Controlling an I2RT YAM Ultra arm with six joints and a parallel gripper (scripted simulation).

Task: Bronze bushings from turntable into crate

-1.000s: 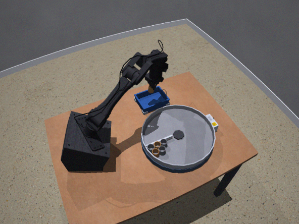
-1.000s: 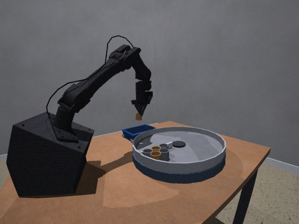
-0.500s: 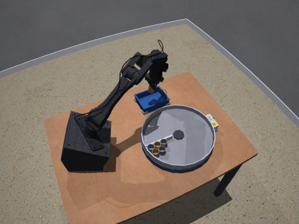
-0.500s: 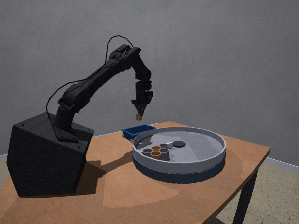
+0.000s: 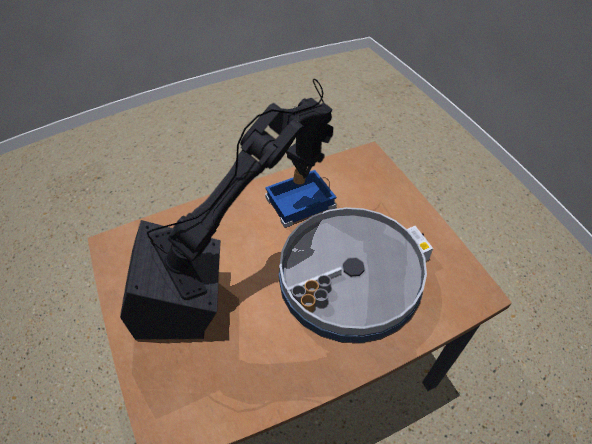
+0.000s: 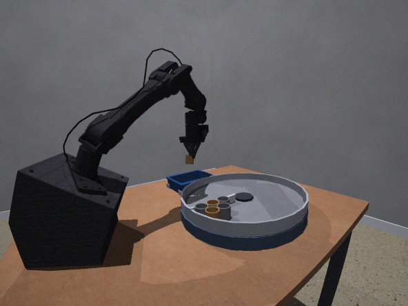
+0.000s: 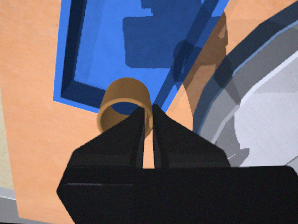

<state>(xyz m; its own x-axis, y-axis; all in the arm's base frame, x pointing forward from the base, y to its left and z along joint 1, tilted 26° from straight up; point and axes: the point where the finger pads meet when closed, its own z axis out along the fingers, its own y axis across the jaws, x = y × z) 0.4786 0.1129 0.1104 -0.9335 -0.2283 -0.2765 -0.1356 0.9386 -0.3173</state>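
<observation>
My gripper is now 120 mm above the blue crate and 20 mm to the right of it. From my hand the other things lie so: grey turntable (310 mm to the right, 100 mm below, 80 mm behind).
</observation>
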